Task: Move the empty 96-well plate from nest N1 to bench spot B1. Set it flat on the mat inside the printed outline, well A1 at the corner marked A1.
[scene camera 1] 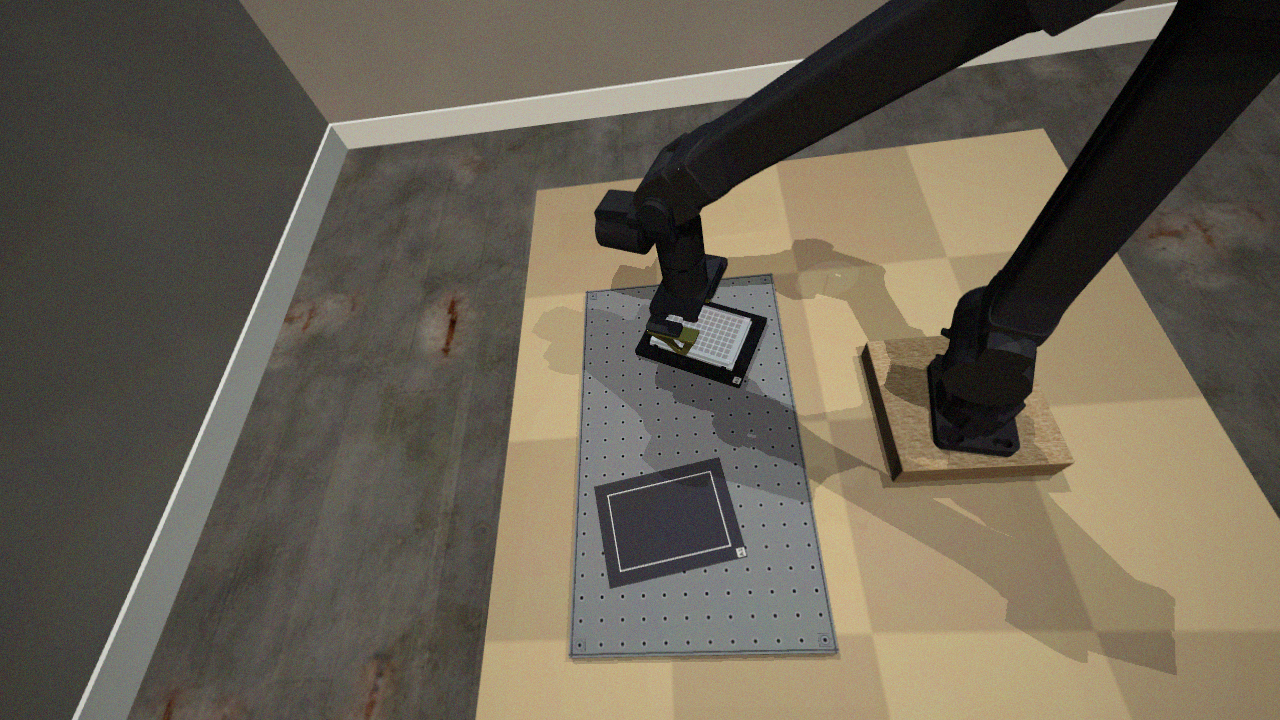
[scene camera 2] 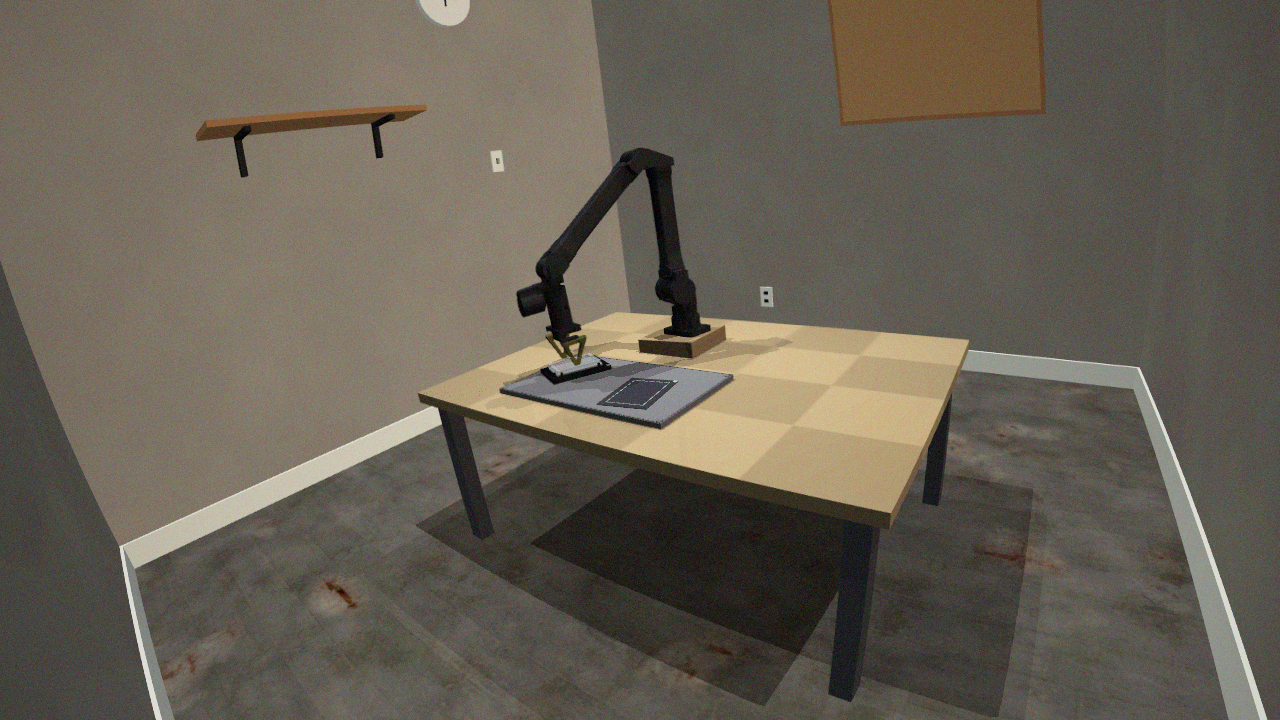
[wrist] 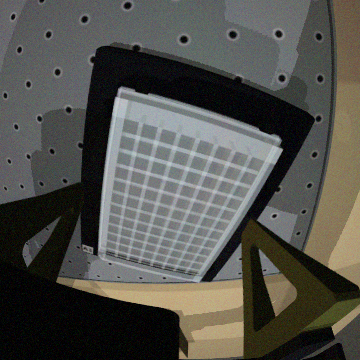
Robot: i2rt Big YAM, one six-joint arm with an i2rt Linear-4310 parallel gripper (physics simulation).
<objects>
My gripper is open, holding nothing. Also in view: a well plate.
</objects>
